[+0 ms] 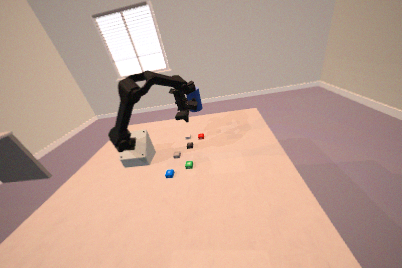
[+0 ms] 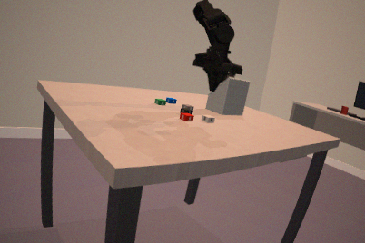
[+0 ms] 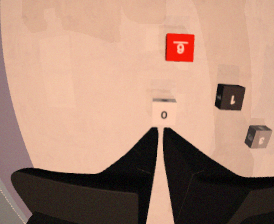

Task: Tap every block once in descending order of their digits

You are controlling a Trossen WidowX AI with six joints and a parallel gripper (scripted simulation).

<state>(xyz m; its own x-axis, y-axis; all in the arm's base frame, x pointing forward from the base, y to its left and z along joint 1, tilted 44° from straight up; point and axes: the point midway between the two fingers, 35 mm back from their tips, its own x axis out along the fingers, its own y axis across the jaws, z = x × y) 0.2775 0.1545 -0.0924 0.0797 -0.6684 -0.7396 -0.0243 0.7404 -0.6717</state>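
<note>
Now: gripper tip 2 cm past the white block, 1 cm to the left of it and 10 cm above it. Also, from my gripper tip: red block: 6 cm ahead, 2 cm to the right, 10 cm below; then grey block: 5 cm behind, 17 cm to the right, 10 cm below; then black block: 1 cm ahead, 10 cm to the right, 10 cm below.
</note>
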